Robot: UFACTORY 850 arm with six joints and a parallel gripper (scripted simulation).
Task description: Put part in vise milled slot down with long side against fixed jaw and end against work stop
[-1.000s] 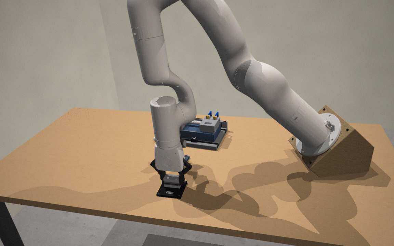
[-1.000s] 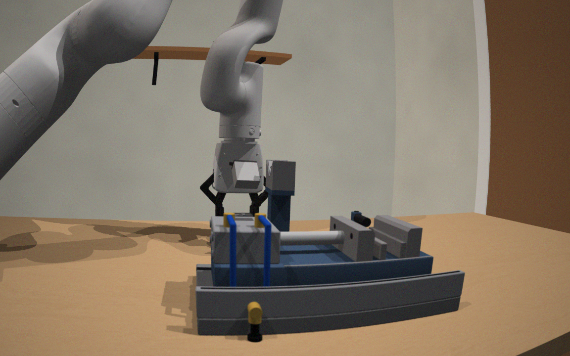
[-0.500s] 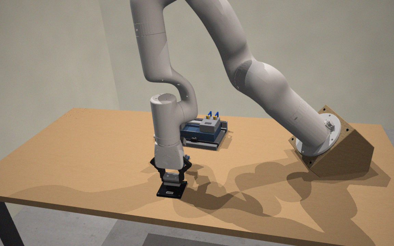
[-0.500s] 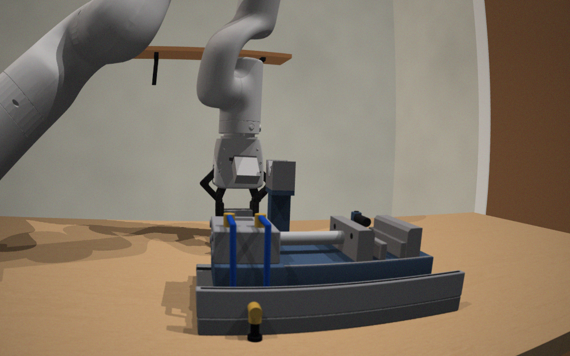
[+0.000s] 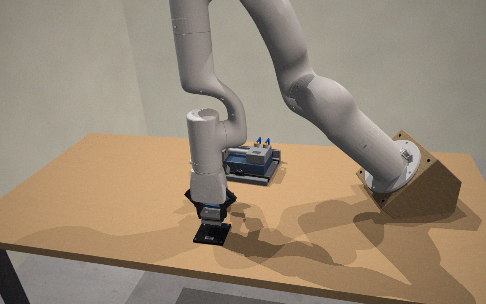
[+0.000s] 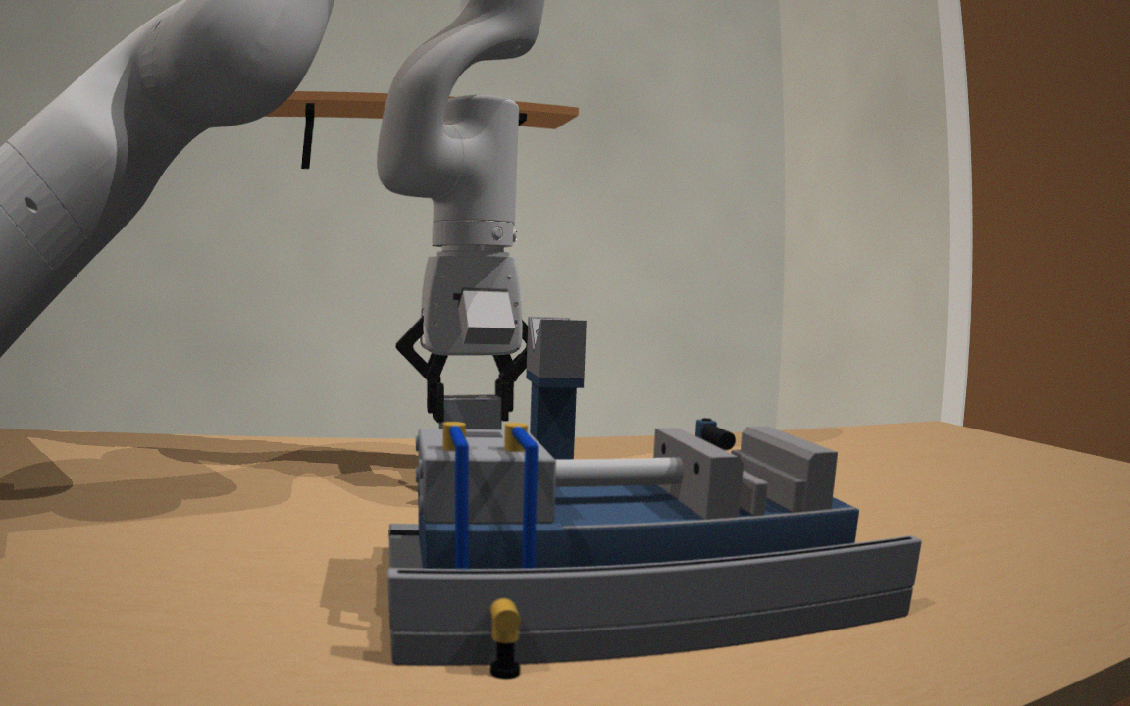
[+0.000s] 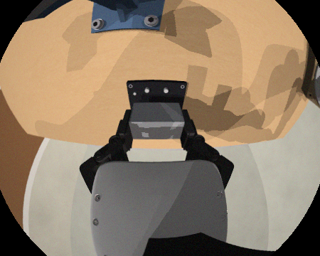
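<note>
The black infeed plate lies 1 cm to the left of my hand and 6 cm below it. From my hand the other things lie so: work stop (19 cm ahead, 29 cm to the right, 2 cm above); then air cylinder (4 cm ahead, 37 cm to the right, 1 cm above); then part (1 cm to the left, 1 cm below).
</note>
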